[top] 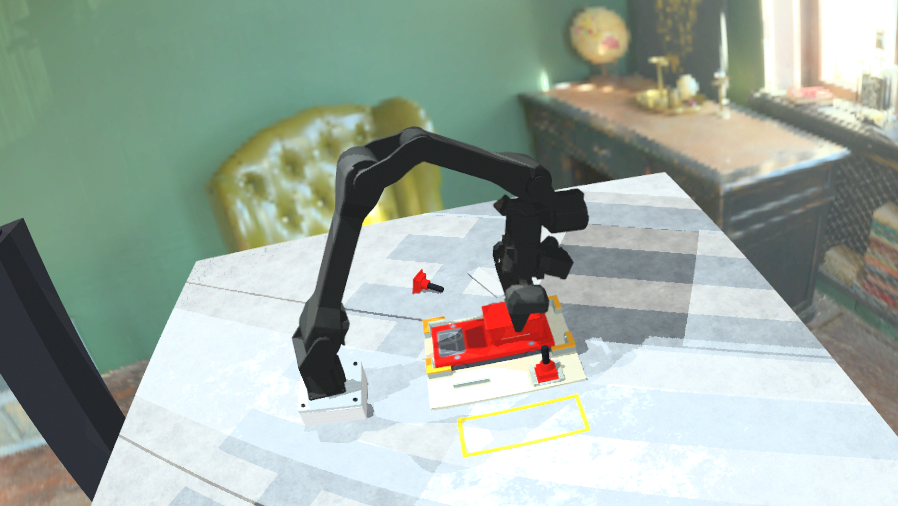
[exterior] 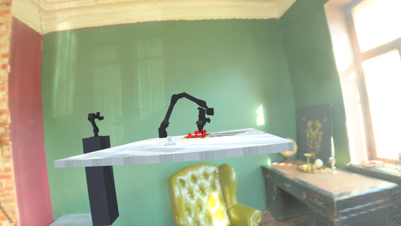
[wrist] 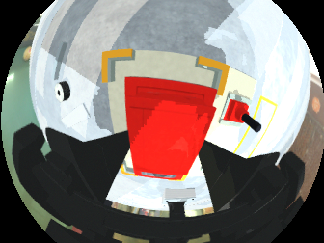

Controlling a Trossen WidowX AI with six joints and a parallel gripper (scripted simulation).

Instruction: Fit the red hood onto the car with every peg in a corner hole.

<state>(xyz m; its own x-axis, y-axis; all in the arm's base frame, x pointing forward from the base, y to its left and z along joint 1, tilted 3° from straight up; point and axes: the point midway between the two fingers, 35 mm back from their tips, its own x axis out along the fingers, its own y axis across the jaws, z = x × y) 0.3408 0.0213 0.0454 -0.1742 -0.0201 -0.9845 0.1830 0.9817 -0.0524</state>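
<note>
My gripper tip is 10 mm to the right of the grey engine block and 20 mm above it. The rest, counted from my gripper tip: black upright stick: 10 mm ahead, 110 mm to the right, 10 mm below; then black wheel: 80 mm ahead, 200 mm to the left, 40 mm below; then red hood: 10 mm above.
</note>
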